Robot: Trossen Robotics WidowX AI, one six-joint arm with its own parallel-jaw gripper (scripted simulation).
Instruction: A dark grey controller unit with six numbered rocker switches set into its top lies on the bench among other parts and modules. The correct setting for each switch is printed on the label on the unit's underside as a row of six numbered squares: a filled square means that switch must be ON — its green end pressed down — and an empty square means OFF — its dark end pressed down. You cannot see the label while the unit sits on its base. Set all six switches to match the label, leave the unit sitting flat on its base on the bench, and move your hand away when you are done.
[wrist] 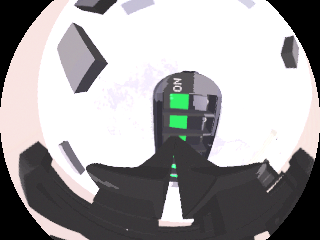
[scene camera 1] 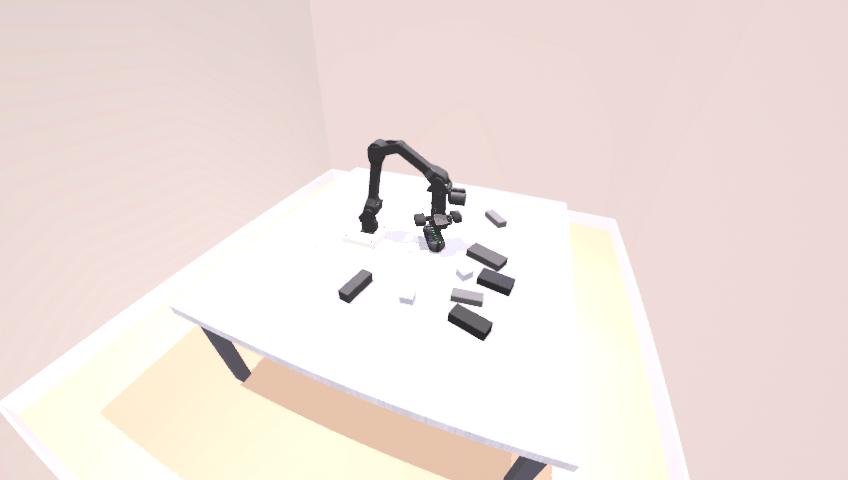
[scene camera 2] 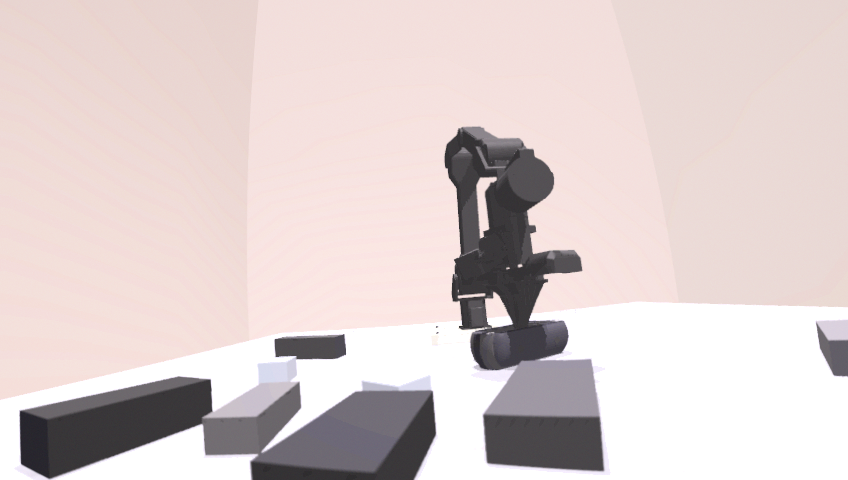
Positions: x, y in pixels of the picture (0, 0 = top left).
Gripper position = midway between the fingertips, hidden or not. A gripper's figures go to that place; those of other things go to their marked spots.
Labels:
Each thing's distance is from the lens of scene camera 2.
my gripper (scene camera 2: 521, 332): 50 cm
dark block (scene camera 2: 81, 431): 34 cm

